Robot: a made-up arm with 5 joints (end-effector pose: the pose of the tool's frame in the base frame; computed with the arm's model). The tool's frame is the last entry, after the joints. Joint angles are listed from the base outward.
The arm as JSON. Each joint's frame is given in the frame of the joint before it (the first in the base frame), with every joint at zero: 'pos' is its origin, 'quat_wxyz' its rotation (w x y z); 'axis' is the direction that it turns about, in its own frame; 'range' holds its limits. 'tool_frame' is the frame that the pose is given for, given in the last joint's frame.
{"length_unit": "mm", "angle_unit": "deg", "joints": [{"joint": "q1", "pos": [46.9, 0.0, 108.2], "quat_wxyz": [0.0, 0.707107, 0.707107, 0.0], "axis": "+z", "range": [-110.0, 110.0]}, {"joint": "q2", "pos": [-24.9, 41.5, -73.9], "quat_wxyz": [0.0, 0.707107, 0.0, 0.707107], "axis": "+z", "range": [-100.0, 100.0]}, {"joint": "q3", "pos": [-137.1, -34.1, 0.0], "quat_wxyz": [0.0, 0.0, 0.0, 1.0], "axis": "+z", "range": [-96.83, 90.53]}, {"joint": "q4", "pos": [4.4, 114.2, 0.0], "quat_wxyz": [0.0, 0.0, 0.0, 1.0], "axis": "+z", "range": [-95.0, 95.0]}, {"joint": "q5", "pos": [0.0, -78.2, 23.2], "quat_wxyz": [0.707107, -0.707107, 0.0, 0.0], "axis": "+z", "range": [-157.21, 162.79]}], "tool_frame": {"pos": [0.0, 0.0, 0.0], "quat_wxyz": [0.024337, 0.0, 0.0, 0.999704]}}
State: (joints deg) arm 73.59 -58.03 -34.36 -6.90 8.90
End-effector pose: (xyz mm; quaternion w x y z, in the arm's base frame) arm 23.1 74.9 474.7 0.0673 0.6387 0.7652 -0.0450
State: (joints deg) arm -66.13 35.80 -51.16 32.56 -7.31
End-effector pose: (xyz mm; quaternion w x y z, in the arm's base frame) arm 183.2 303.8 284.7 0.7106 0.3663 -0.4669 0.3781
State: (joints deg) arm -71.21 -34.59 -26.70 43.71 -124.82
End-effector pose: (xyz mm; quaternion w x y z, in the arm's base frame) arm 86.3 110.5 440.2 0.5206 0.7960 0.1319 -0.2792
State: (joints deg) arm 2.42 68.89 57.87 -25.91 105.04
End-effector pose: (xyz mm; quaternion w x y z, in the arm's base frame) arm 148.9 -6.0 28.7 0.6410 0.0748 0.0578 0.7617
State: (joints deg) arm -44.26 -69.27 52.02 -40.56 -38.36
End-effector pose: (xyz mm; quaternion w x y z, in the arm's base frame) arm 101.6 51.0 366.8 0.2771 0.6516 -0.7061 0.0075
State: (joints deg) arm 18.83 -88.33 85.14 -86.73 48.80
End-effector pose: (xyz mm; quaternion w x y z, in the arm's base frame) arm 64.7 -7.9 309.1 0.0007 -0.5361 -0.8441 0.0002
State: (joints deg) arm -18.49 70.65 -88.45 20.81 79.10
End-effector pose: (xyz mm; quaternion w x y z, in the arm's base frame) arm 396.1 115.0 230.3 0.4910 -0.3327 -0.6025 0.5340
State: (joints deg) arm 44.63 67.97 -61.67 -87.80 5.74
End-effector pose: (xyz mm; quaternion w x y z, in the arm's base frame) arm 264.1 -216.8 271.1 0.0693 -0.4023 -0.9125 -0.0264
